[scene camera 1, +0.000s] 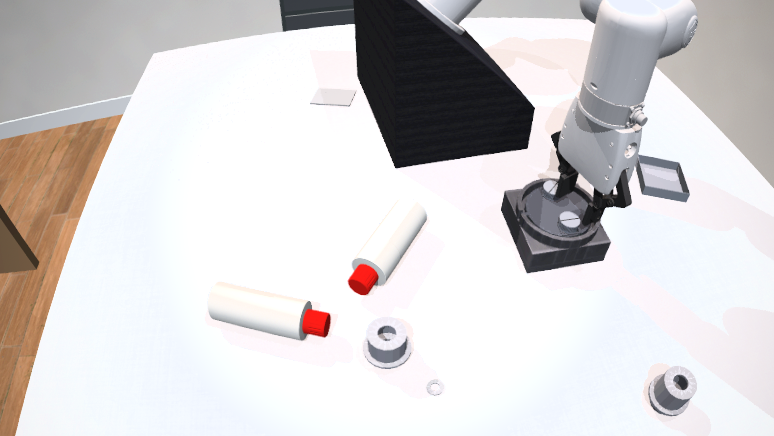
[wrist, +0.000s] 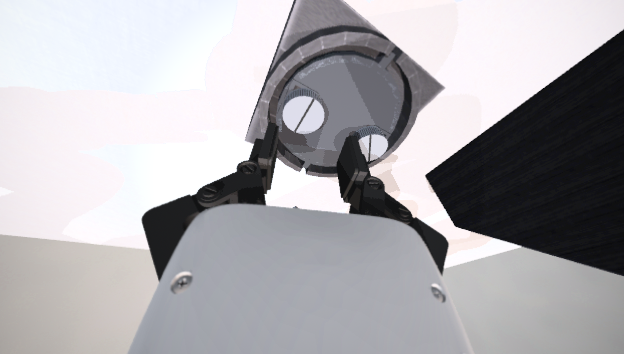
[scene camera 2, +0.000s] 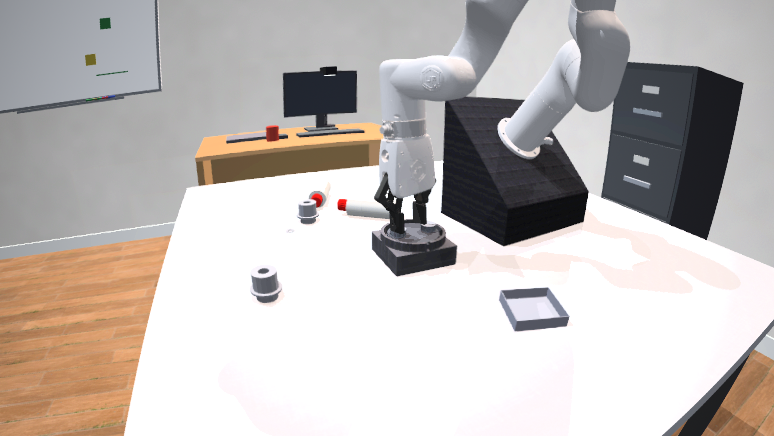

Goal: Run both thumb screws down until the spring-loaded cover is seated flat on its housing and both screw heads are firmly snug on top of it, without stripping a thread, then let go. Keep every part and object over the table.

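Places are measured from the arm's base along level axes (x right, y ahead, z up), in centimetres.
Pixels of known places: gripper, fingertip midpoint: [scene camera 1: 577,207] [wrist: 310,145] [scene camera 2: 408,227]; arm's base at its link origin: [scene camera 1: 433,11] [scene camera 2: 518,139].
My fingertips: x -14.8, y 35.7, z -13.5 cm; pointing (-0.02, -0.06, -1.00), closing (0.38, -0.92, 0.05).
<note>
Ahead of a thing's pixels: the offset from my fingertips to its middle.
The black square housing {dy -1.7, dx +1.7, dz -4.3 cm} [scene camera 1: 566,261] [scene camera 2: 426,263] [wrist: 325,17] stands on the table. Its round grey cover {dy -1.7, dx +1.7, dz -2.9 cm} [scene camera 1: 541,216] [wrist: 360,85] lies inside the raised ring. Two slotted thumb screws stand in the cover: the near screw {dy +1.5, dx +1.5, dz -2.4 cm} [scene camera 1: 569,219] [wrist: 303,114] and the far screw {dy -4.9, dx +1.9, dz -2.3 cm} [scene camera 1: 550,187] [scene camera 2: 427,226] [wrist: 378,145]. Knurled sides show under both heads; whether they touch the cover is unclear. My gripper [scene camera 1: 577,208] [scene camera 2: 410,227] [wrist: 310,145] points down, open and empty, low over the cover. Its fingertips stand either side of the near screw; one partly hides the far screw.
A black pedestal [scene camera 1: 449,119] [scene camera 2: 476,189] [wrist: 540,165] stands beside the housing. A shallow tray {dy -11.8, dx -24.0, dz -6.1 cm} [scene camera 1: 663,195] [scene camera 2: 541,326] is on its other side. Two red-capped bottles, two flanged grey parts, a small ring {dy +20.1, dx +22.4, dz -7.0 cm} [scene camera 1: 428,387] and a thin plate {dy -42.2, dx +33.0, dz -7.0 cm} [scene camera 1: 333,97] lie on the table.
</note>
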